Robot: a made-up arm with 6 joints. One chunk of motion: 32 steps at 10 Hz.
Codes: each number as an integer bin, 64 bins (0 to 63) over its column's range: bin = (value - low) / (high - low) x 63, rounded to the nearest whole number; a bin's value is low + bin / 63 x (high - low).
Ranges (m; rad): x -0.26..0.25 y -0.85..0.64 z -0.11..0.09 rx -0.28..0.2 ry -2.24..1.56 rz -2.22..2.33
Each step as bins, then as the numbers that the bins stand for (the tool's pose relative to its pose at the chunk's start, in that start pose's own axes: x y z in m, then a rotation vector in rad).
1 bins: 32 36 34 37 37 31
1 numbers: -0.0010 0.0014 -0.0021 0.0019 -0.0083 0.0189
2 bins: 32 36 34 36 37 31
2 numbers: -0.0010 0.0014 -0.0021 -0.0057 -0.0083 0.0189
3 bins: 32 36 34 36 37 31
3 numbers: -0.0010 0.0014 -0.0021 -0.0057 -0.0083 0.0189
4 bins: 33 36 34 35 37 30
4 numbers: 0.0071 0.0014 -0.0021 -0.0133 -0.0083 -0.0533
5 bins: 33 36 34 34 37 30
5 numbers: 0.0071 0.0014 -0.0021 -0.0210 -0.0083 -0.0533
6 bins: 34 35 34 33 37 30
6 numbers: 0.0152 -0.0222 -0.0021 -0.0286 -0.0083 -0.0533
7 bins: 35 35 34 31 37 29
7 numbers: 0.0233 -0.0222 -0.0021 -0.0438 -0.0083 -0.1256
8 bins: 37 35 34 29 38 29
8 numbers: 0.0395 -0.0222 -0.0021 -0.0590 0.0521 -0.1256
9 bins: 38 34 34 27 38 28
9 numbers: 0.0476 -0.0459 -0.0021 -0.0743 0.0521 -0.1978
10 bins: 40 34 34 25 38 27
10 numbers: 0.0638 -0.0459 -0.0021 -0.0895 0.0521 -0.2700
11 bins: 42 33 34 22 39 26
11 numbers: 0.0800 -0.0695 -0.0021 -0.1124 0.1124 -0.3422
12 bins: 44 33 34 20 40 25
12 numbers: 0.0962 -0.0695 -0.0021 -0.1276 0.1727 -0.4144
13 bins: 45 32 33 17 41 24
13 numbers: 0.1043 -0.0932 -0.0052 -0.1505 0.2330 -0.4867
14 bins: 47 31 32 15 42 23
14 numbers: 0.1205 -0.1168 -0.0084 -0.1657 0.2933 -0.5589
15 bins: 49 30 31 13 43 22
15 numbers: 0.1367 -0.1405 -0.0116 -0.1810 0.3537 -0.6311
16 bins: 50 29 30 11 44 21
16 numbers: 0.1448 -0.1641 -0.0148 -0.1962 0.4140 -0.7033
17 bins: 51 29 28 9 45 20
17 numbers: 0.1529 -0.1641 -0.0211 -0.2114 0.4743 -0.7756
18 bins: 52 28 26 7 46 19
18 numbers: 0.1610 -0.1878 -0.0275 -0.2267 0.5346 -0.8478
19 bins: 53 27 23 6 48 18
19 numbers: 0.1690 -0.2114 -0.0370 -0.2343 0.6552 -0.9200
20 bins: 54 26 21 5 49 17
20 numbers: 0.1771 -0.2351 -0.0433 -0.2419 0.7156 -0.9922
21 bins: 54 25 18 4 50 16
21 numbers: 0.1771 -0.2587 -0.0529 -0.2495 0.7759 -1.0644
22 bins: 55 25 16 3 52 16
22 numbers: 0.1852 -0.2587 -0.0592 -0.2571 0.8965 -1.0644
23 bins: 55 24 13 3 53 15
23 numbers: 0.1852 -0.2824 -0.0687 -0.2571 0.9568 -1.1367
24 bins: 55 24 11 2 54 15
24 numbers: 0.1852 -0.2824 -0.0751 -0.2648 1.0171 -1.1367
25 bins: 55 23 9 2 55 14
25 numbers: 0.1852 -0.3060 -0.0814 -0.2648 1.0775 -1.2089
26 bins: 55 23 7 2 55 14
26 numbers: 0.1852 -0.3060 -0.0878 -0.2648 1.0775 -1.2089
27 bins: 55 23 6 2 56 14
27 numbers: 0.1852 -0.3060 -0.0910 -0.2648 1.1378 -1.2089
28 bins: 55 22 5 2 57 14
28 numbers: 0.1852 -0.3297 -0.0941 -0.2648 1.1981 -1.2089
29 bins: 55 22 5 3 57 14
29 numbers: 0.1852 -0.3297 -0.0941 -0.2571 1.1981 -1.2089
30 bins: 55 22 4 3 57 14
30 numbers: 0.1852 -0.3297 -0.0973 -0.2571 1.1981 -1.2089
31 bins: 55 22 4 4 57 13
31 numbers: 0.1852 -0.3297 -0.0973 -0.2495 1.1981 -1.2811
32 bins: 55 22 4 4 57 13
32 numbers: 0.1852 -0.3297 -0.0973 -0.2495 1.1981 -1.2811
